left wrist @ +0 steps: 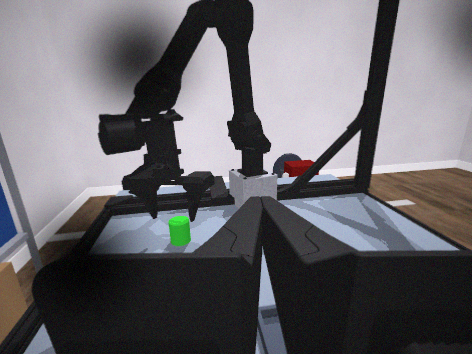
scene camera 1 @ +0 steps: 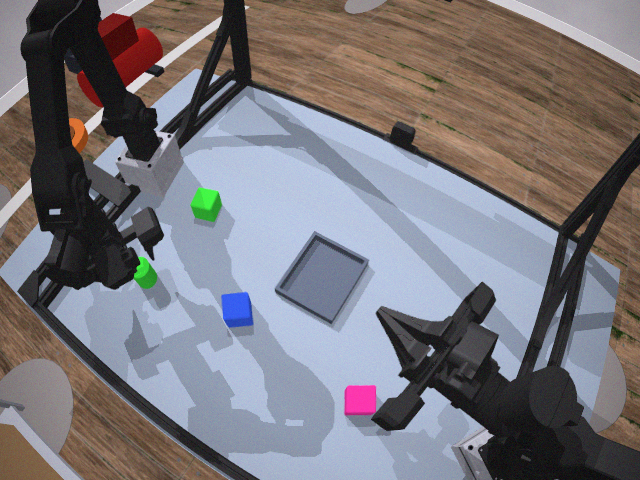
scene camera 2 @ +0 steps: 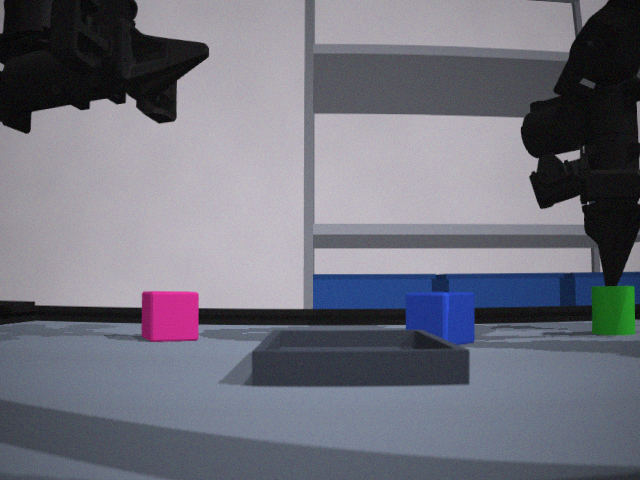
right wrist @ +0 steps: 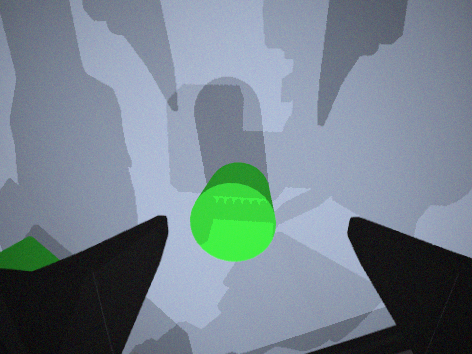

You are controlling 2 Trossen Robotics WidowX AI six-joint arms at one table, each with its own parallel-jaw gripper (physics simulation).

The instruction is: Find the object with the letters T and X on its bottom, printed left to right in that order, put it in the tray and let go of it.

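Frame: origin at the left arm's base, x ahead, y left, z up, level; metres.
Seen in the pictures: left gripper, between the fingertips: [left wrist: 260, 206] [scene camera 1: 378, 309] [scene camera 2: 207, 50]; right gripper, between the fingertips: [left wrist: 173, 219] [scene camera 2: 611, 285] [right wrist: 258, 225]; left arm's base, origin of its link: [scene camera 1: 501, 455]; right arm's base, origin of its link: [left wrist: 252, 172] [scene camera 1: 144, 147].
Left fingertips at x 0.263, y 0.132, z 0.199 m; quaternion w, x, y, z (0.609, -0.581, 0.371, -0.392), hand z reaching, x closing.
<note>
Offsets run from my left fingertips to a thing's top centre. Level surfaces: height alone.
A green cylinder @(dy +0.288, dx +0.284, dz -0.210 m) [scene camera 1: 146, 275] [scene camera 2: 613, 311] [left wrist: 180, 232] [right wrist: 235, 225] stands upright on the table at the left in scene camera 1. My right gripper [left wrist: 173, 219] [right wrist: 258, 225] is open, pointing down over the cylinder, with its fingertips on either side near its top and nothing held. A green block @(dy +0.130, dx +0.378, dz -0.213 m) [scene camera 1: 206, 204], a blue cube @(dy +0.142, dx +0.152, dz -0.213 m) [scene camera 1: 237, 309] [scene camera 2: 447, 317] and a pink cube @(dy +0.022, dx -0.068, dz -0.213 m) [scene camera 1: 360, 399] [scene camera 2: 170, 315] rest on the table. The grey tray @(dy -0.017, dx +0.160, dz -0.240 m) [scene camera 1: 330, 318] [scene camera 2: 361, 369] is empty. My left gripper [scene camera 1: 380, 311] [left wrist: 260, 206] is shut and empty, raised above the table. All the objects' bottoms are hidden, so no letters show.
The green block also shows partly at the left edge of the right wrist view [right wrist: 25, 257], behind a finger. Black frame rails [scene camera 1: 320, 114] border the table @(dz -0.258 m) [scene camera 1: 268, 206], with slanted braces at its corners. A grey shelf unit [scene camera 2: 309, 155] stands in the background.
</note>
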